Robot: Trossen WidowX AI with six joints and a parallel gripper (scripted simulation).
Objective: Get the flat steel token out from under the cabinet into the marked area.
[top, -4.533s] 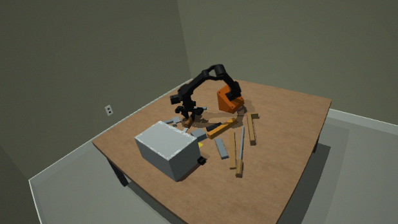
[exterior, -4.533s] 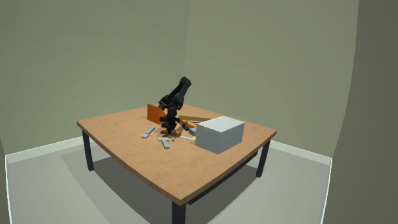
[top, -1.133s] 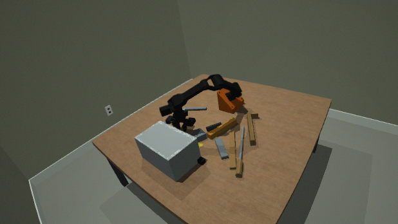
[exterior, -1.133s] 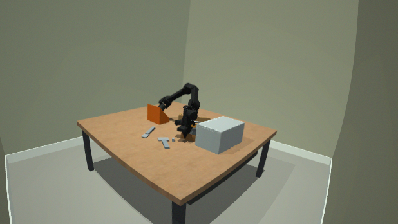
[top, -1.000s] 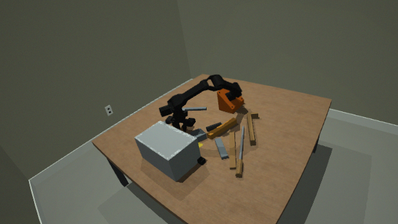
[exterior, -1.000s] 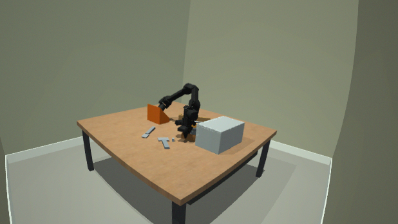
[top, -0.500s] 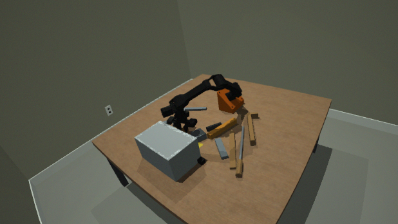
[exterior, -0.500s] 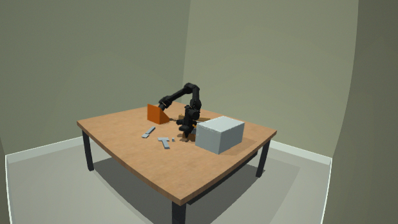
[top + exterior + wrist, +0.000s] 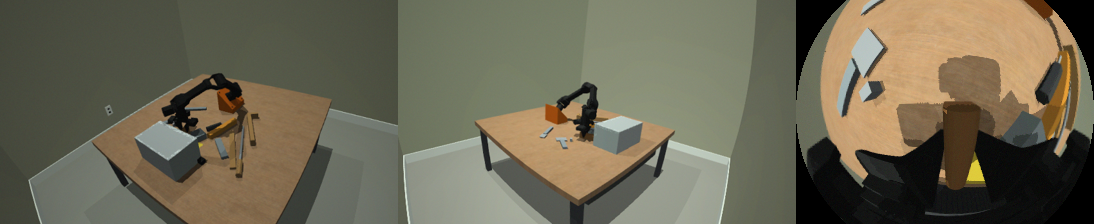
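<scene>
The grey block is 2 cm behind my gripper tip, 11 cm to the left of it and 1 cm above it. From my gripper tip the other things lie so: wooden stick (6 cm behind, 34 cm to the left); then orange bar (16 cm behind, 17 cm to the left, 1 cm above); then grey t-piece (1 cm behind, 18 cm to the right).
</scene>
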